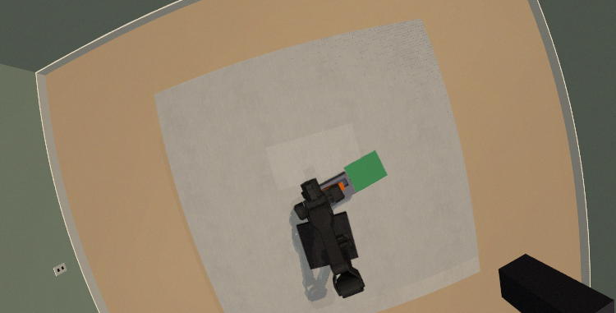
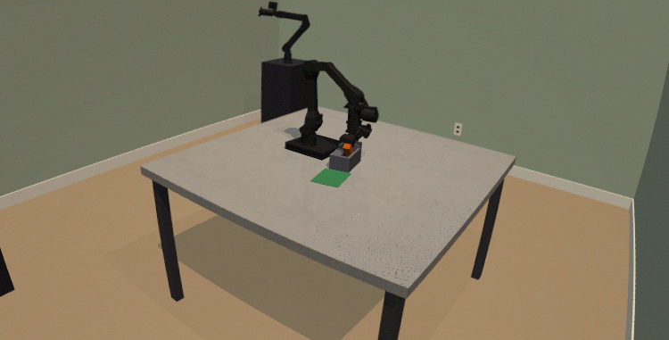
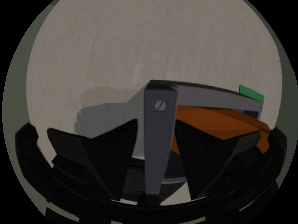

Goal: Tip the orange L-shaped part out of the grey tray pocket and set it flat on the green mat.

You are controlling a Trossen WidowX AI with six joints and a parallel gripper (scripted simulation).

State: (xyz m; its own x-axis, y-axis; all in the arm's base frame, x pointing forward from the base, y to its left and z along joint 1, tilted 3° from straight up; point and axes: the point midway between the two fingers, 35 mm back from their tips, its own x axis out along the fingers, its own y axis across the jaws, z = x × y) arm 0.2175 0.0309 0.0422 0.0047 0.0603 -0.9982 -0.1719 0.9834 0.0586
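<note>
The orange L-shaped part lies 5 cm to the right of my gripper tip and 1 cm above it. Also, from my gripper tip: green mat 3 cm ahead, 22 cm to the right, 5 cm below.
</note>
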